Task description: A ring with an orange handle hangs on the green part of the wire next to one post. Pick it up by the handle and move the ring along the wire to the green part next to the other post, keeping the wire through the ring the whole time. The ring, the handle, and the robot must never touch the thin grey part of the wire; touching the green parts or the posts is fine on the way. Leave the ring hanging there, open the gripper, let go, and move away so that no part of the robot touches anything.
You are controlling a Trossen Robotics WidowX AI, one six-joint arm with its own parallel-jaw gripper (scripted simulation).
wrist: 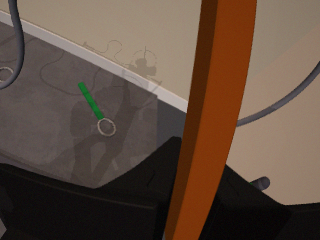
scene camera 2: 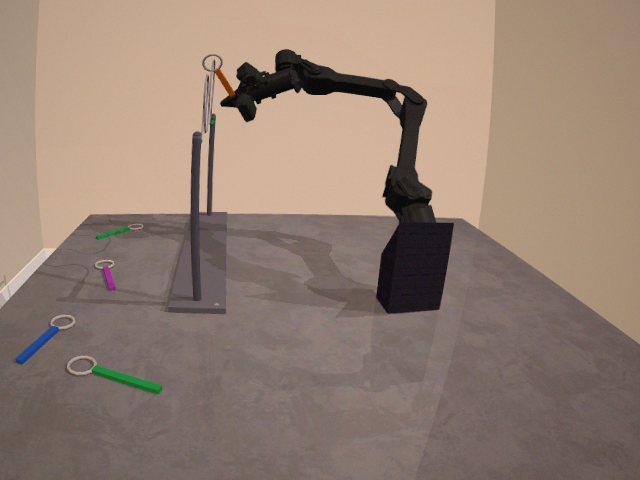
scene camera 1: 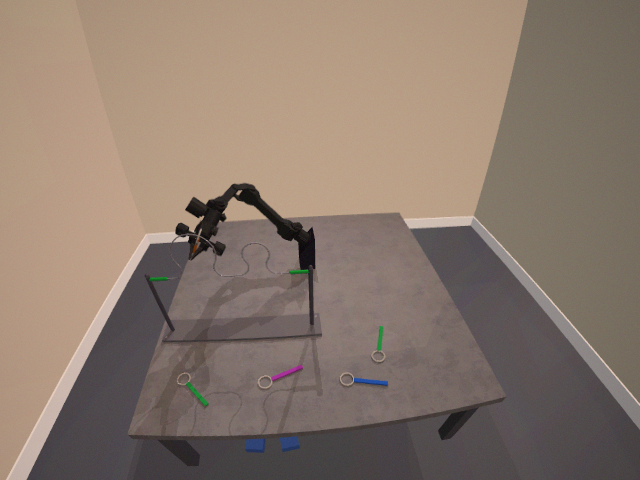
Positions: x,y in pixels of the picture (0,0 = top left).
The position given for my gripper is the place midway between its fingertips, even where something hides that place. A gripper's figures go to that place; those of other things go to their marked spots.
My gripper (scene camera 2: 220,104): 1.21 m from the lens. A green-handled ring (scene camera 2: 135,382) is 0.66 m from the lens.
